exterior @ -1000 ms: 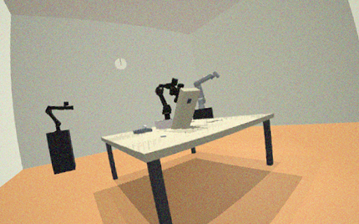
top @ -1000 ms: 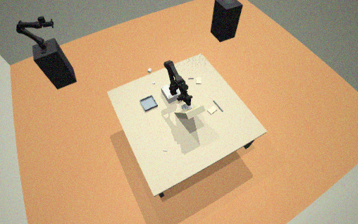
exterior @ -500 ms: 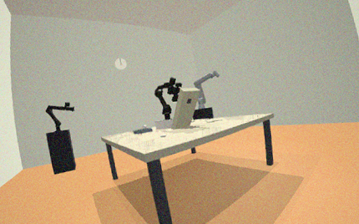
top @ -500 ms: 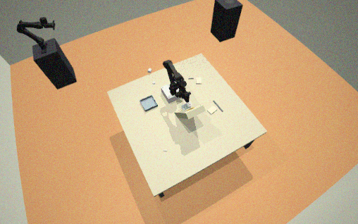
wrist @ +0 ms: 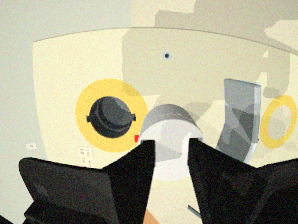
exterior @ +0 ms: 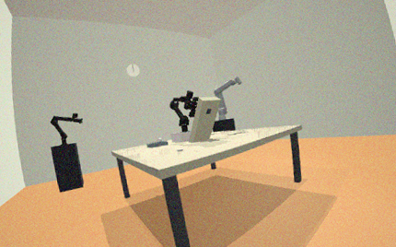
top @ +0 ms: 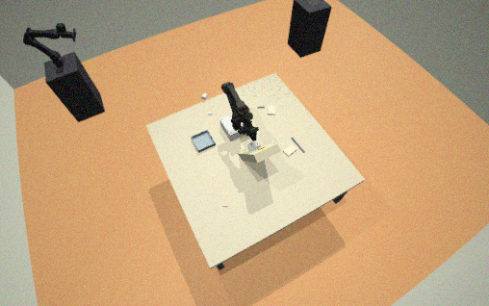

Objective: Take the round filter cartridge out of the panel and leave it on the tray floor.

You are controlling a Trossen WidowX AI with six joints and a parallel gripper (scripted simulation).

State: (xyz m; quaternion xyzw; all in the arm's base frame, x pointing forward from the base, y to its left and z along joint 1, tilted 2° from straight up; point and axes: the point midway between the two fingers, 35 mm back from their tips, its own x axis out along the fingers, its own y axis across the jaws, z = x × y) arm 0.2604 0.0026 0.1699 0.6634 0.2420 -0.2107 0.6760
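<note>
Right now my gripper tip is 1 cm short of the white round filter cartridge and 1 cm above it. The rest, counted from my gripper tip: service panel: 4 cm ahead, 7 cm below; then blue-grey tray: 33 cm behind, 29 cm to the right, 23 cm below.
</note>
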